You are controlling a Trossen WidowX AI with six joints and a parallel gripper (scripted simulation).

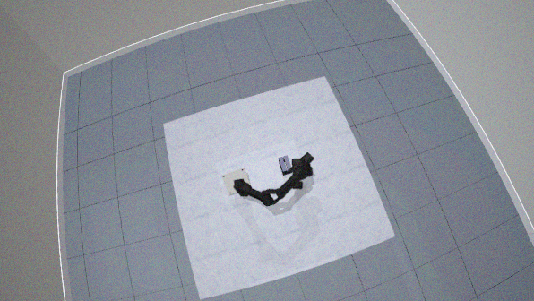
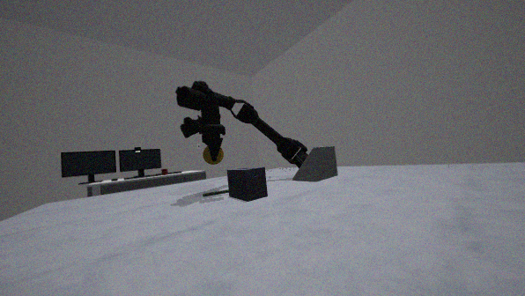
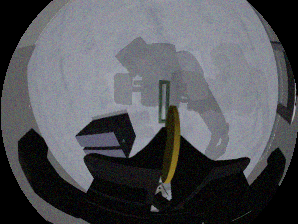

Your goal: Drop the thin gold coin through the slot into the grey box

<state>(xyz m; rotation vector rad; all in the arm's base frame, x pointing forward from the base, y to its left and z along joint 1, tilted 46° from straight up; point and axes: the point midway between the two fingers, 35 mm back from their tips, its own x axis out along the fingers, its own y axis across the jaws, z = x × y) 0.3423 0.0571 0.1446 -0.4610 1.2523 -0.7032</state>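
Right now my gripper tip is 20 mm below the gold coin.
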